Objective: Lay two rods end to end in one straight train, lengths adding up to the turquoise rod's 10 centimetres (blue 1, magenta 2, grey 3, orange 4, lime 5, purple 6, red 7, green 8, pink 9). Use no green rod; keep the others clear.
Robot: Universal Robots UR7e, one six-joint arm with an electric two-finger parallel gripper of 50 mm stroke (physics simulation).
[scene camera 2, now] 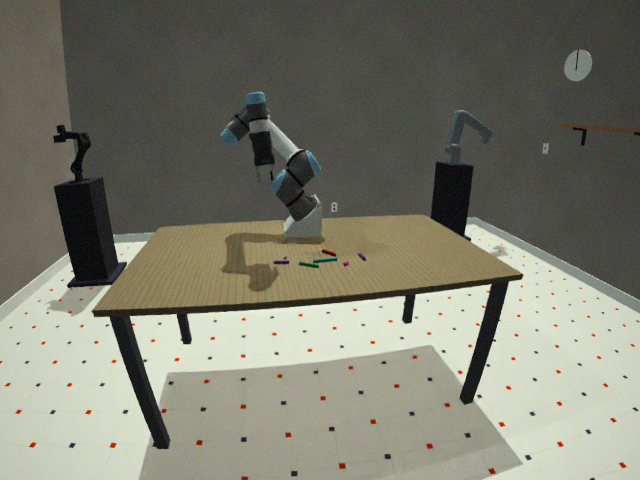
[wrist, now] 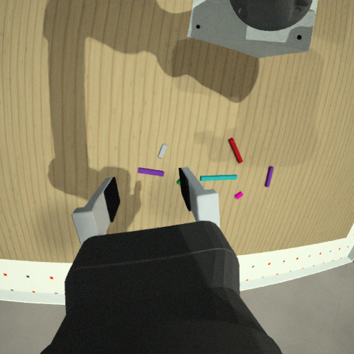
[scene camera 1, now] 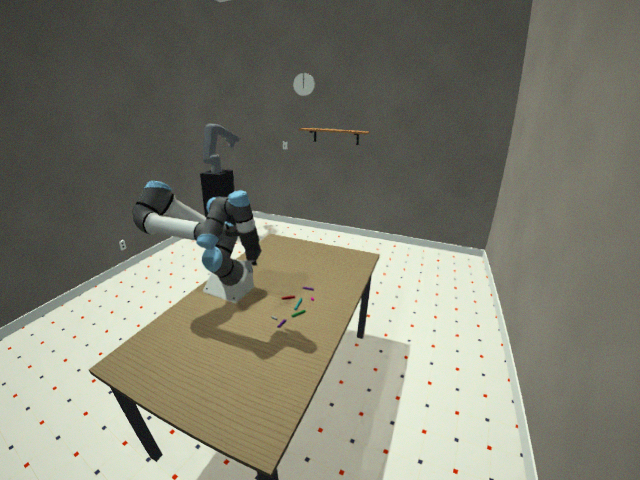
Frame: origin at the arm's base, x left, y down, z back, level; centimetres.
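Where they show: gripper, fingertip midpoint: [scene camera 2: 266, 181] [scene camera 1: 252, 268]; arm's base, link origin: [scene camera 2: 306, 210] [scene camera 1: 231, 272].
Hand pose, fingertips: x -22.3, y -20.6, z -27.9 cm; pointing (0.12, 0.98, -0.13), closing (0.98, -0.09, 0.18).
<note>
Each offset is from my fingertips to the centre of the thing. Level surfaces: height alone.
My gripper [scene camera 2: 265, 178] [wrist: 148, 185] is open and empty, high above the table. The turquoise rod @[dy +30.4, dx +21.3, dz -12.6 cm] [scene camera 1: 298, 303] [scene camera 2: 325, 260] [wrist: 218, 178] lies flat amid the others. The red rod @[dy +30.4, dx +24.8, dz -5.4 cm] [scene camera 1: 288, 297] [scene camera 2: 328, 252] [wrist: 235, 150] and the small grey rod @[dy +30.4, dx +6.3, dz -5.8 cm] [scene camera 1: 274, 317] [scene camera 2: 285, 257] [wrist: 162, 151] lie apart on its robot side. The magenta rod @[dy +30.4, dx +28.3, dz -18.1 cm] [scene camera 1: 312, 299] [scene camera 2: 345, 264] [wrist: 239, 195] lies near its one end. One purple rod @[dy +30.4, dx +3.9, dz -10.9 cm] [scene camera 1: 281, 323] [scene camera 2: 281, 262] [wrist: 151, 172] lies near the grey rod, another purple rod @[dy +30.4, dx +37.1, dz -12.6 cm] [scene camera 1: 308, 288] [scene camera 2: 361, 256] [wrist: 269, 176] beyond the magenta. The green rod @[dy +30.4, dx +13.9, dz -15.7 cm] [scene camera 1: 298, 313] [scene camera 2: 308, 264] [wrist: 179, 182] is mostly hidden by a finger in the wrist view.
The rods lie on the wooden table @[dy +30.9 cm] [scene camera 1: 206, 382] [scene camera 2: 413, 242] [wrist: 30, 125]. The robot's white base [scene camera 1: 227, 287] [scene camera 2: 303, 227] [wrist: 220, 30] stands at the table's back edge. Two pedestals [scene camera 2: 85, 227] [scene camera 2: 452, 196] with other arms stand behind the table.
</note>
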